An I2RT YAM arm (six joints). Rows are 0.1 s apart.
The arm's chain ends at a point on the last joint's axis. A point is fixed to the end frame.
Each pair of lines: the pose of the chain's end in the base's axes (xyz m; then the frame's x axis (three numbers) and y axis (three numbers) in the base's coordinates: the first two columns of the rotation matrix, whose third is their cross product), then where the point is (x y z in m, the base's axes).
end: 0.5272 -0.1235 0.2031 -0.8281 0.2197 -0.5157 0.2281 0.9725 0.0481
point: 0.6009 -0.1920 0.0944
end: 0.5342 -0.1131 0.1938 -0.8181 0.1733 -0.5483 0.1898 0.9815 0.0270
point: 0.6139 -0.1817 0.0896
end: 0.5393 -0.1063 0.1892 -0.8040 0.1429 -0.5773 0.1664 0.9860 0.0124
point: 0.6239 -0.1751 0.0890
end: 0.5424 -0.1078 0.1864 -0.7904 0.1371 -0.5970 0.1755 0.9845 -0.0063
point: 0.6284 -0.1796 0.0896
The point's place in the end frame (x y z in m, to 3 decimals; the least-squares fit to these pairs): -0.020 -0.055 0.136
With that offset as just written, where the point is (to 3 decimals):
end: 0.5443 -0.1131 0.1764 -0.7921 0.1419 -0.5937 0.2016 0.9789 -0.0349
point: 0.627 -0.190 0.081
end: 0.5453 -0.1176 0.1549 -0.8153 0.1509 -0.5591 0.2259 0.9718 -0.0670
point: 0.622 -0.199 0.057
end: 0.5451 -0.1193 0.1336 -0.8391 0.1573 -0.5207 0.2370 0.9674 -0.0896
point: 0.615 -0.203 0.033
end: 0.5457 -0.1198 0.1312 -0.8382 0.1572 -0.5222 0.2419 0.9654 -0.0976
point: 0.616 -0.204 0.032
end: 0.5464 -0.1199 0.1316 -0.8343 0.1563 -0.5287 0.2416 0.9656 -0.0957
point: 0.617 -0.204 0.033
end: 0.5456 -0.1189 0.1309 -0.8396 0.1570 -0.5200 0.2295 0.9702 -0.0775
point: 0.617 -0.200 0.030
